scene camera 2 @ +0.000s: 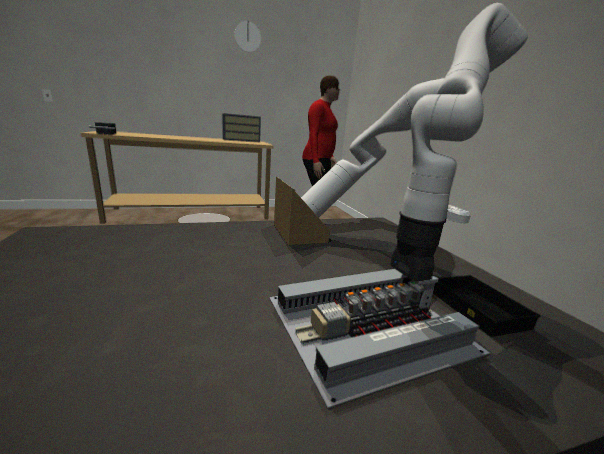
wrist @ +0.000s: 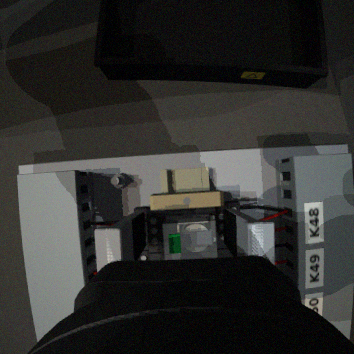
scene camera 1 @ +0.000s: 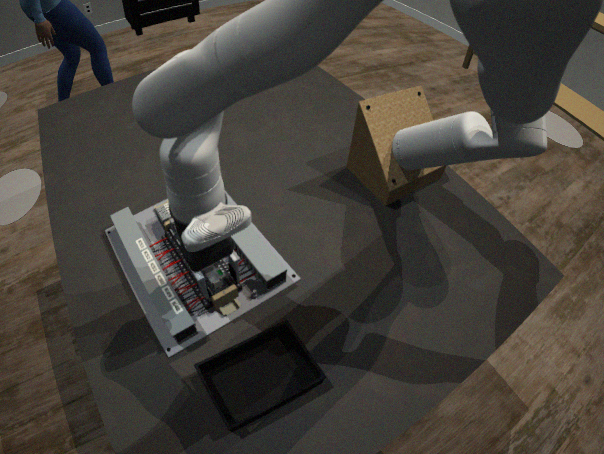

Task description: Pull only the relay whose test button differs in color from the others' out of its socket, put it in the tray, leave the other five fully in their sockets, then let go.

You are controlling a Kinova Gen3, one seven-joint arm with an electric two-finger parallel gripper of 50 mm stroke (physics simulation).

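Note:
The relay with the green test button sits in the end socket of the row, beside the tan end clamp. My gripper is open and points down, with one finger on each side of this relay at about its height; whether they touch it I cannot tell. The other relays, with orange buttons, stand in their sockets in the scene camera 2 view; my gripper body hides them in the wrist view. The black tray is empty.
Grey wiring ducts run along both sides of the relay row, and wires lie between. A tan terminal block stands at the row's other end. The wooden wedge carries the arm's base.

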